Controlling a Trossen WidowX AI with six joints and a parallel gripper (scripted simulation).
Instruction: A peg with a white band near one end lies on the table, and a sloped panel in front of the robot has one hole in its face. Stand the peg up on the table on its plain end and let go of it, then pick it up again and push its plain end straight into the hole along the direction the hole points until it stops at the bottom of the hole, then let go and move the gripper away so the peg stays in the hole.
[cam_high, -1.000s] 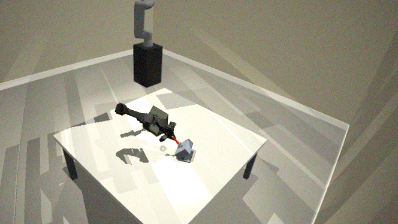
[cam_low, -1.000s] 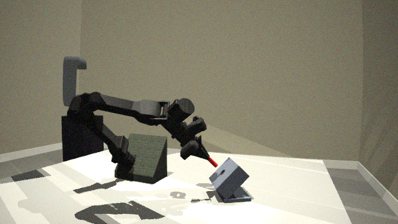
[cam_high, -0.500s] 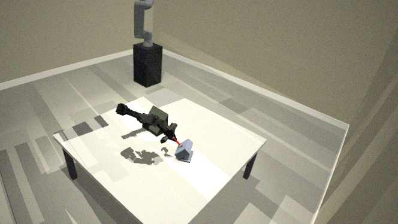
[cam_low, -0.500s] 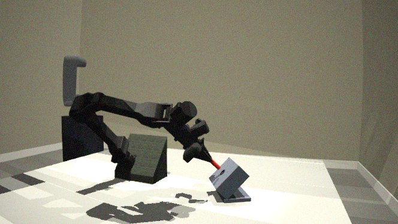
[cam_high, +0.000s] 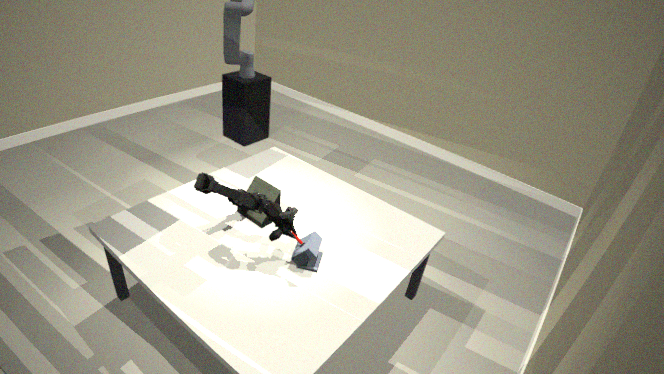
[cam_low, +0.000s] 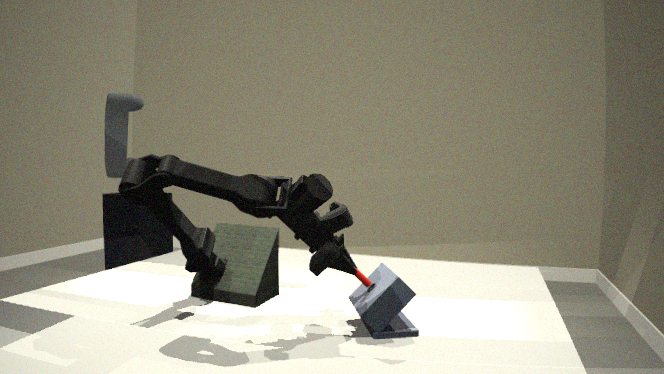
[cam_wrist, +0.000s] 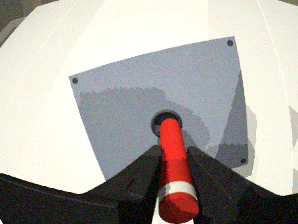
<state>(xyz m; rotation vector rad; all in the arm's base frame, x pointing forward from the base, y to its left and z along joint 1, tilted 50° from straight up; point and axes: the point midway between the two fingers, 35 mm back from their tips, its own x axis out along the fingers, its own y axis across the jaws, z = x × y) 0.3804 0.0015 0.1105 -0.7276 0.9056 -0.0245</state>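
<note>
Now: the sloped panel 60 mm below my gripper tip, 50 mm ahead of it and 30 mm to the left of it. From my gripper tip the other things lie so: flat base plate (120 mm below, 60 mm ahead, 40 mm to the left); then peg (10 mm to the right, 10 mm behind, 10 mm above).
</note>
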